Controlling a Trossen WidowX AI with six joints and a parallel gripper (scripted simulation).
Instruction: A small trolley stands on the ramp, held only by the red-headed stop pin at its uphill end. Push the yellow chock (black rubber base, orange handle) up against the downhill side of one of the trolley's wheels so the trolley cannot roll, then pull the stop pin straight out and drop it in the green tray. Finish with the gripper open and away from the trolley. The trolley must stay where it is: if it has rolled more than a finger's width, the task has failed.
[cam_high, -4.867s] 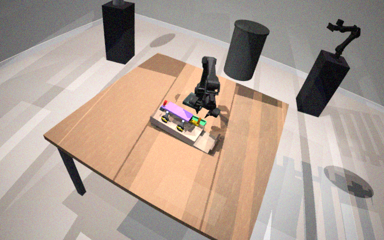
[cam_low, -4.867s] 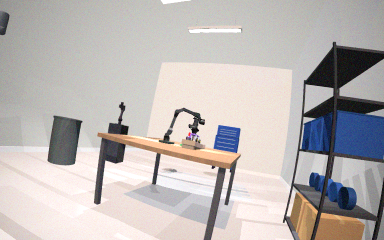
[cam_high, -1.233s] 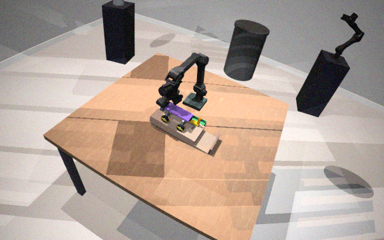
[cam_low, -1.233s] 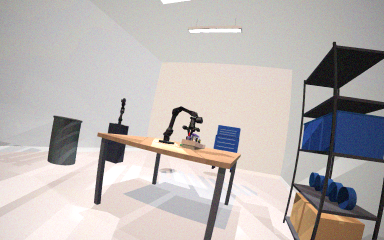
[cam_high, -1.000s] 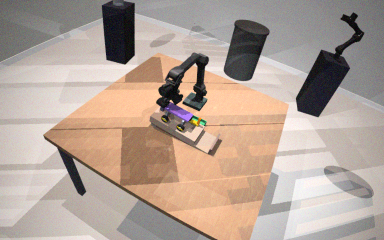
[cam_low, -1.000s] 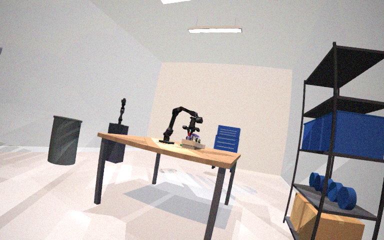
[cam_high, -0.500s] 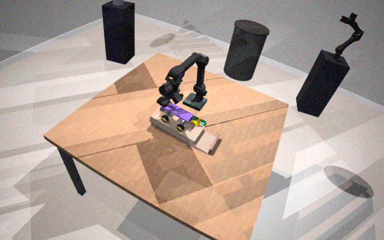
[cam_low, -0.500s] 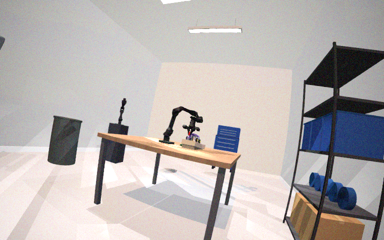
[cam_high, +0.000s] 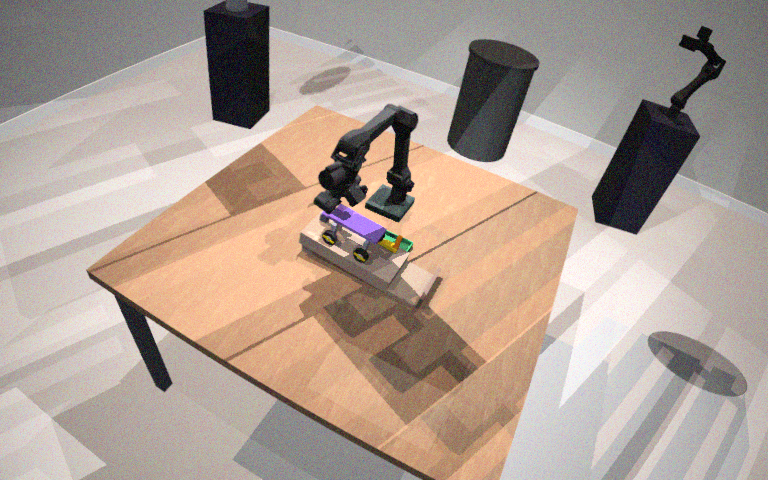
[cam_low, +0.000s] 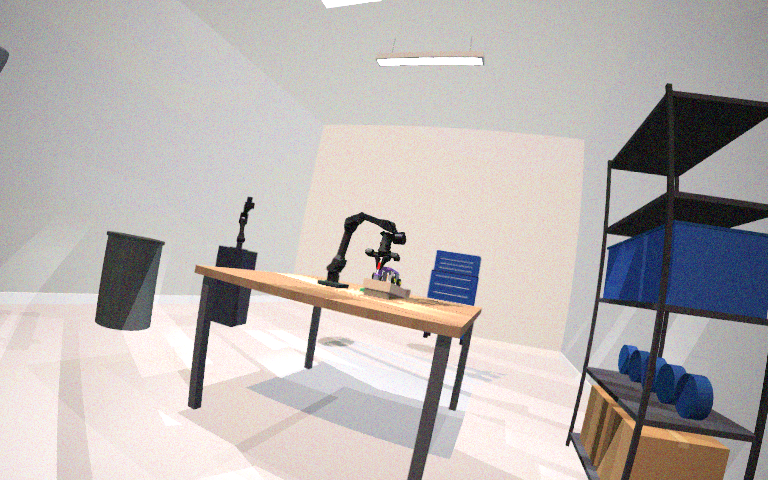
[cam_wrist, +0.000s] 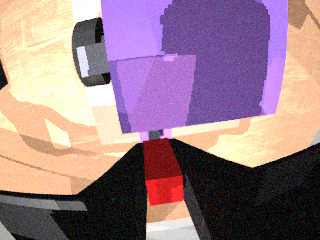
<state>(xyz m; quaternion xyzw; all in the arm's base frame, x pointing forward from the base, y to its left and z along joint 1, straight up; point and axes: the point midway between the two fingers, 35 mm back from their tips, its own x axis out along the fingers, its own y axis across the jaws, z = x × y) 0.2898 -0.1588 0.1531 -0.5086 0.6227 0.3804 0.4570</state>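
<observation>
The green tray is 210 mm to the left of my gripper tip, 150 mm below it and 70 mm behind it. Also, from my gripper tip: purple trolley (100 mm to the left, 40 mm ahead, 30 mm below); then red-headed stop pin (right at my gripper tip); then yellow chock (210 mm to the left, 60 mm below, 10 mm ahead).
</observation>
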